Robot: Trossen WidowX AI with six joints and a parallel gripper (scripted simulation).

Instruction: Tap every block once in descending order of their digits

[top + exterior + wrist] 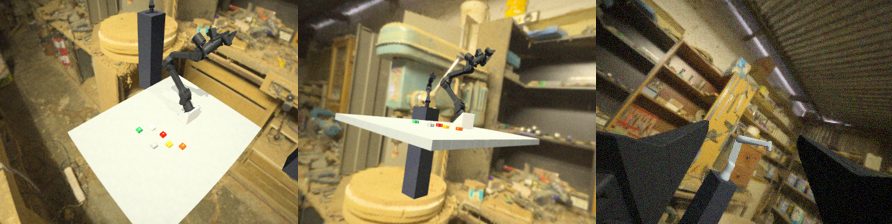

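Right now the green block is 540 mm ahead of my gripper tip, 220 mm to the right of it and 610 mm below it. Round my gripper tip: yellow block 480 mm ahead, 610 mm below; red block 450 mm ahead, 80 mm to the right, 610 mm below; orange block 430 mm ahead, 70 mm to the left, 610 mm below.
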